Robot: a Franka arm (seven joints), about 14 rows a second.
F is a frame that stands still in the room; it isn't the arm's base.
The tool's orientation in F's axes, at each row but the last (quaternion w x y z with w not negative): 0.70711 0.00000 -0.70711 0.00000; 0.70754 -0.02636 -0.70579 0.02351; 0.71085 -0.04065 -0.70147 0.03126; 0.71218 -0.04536 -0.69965 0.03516; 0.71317 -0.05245 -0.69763 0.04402; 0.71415 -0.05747 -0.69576 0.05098; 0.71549 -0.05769 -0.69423 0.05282
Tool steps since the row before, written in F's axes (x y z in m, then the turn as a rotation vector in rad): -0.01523 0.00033 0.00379 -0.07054 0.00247 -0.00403; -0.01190 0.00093 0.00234 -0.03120 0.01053 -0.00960; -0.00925 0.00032 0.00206 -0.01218 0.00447 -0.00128; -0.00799 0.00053 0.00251 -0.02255 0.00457 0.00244; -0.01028 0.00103 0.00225 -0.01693 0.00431 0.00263; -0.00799 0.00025 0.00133 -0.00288 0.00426 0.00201; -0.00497 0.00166 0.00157 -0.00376 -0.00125 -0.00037
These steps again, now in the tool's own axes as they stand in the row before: 0.00379 0.00033 0.01523 -0.00403 0.00247 0.07054; 0.00237 0.00072 0.01191 -0.00892 0.01106 0.03122; 0.00195 -0.00001 0.00928 -0.00099 0.00442 0.01222; 0.00241 0.00013 0.00804 0.00253 0.00396 0.02266; 0.00213 0.00061 0.01034 0.00281 0.00374 0.01704; 0.00114 -0.00001 0.00802 0.00256 0.00388 0.00298; 0.00166 0.00137 0.00503 -0.00067 -0.00119 0.00374
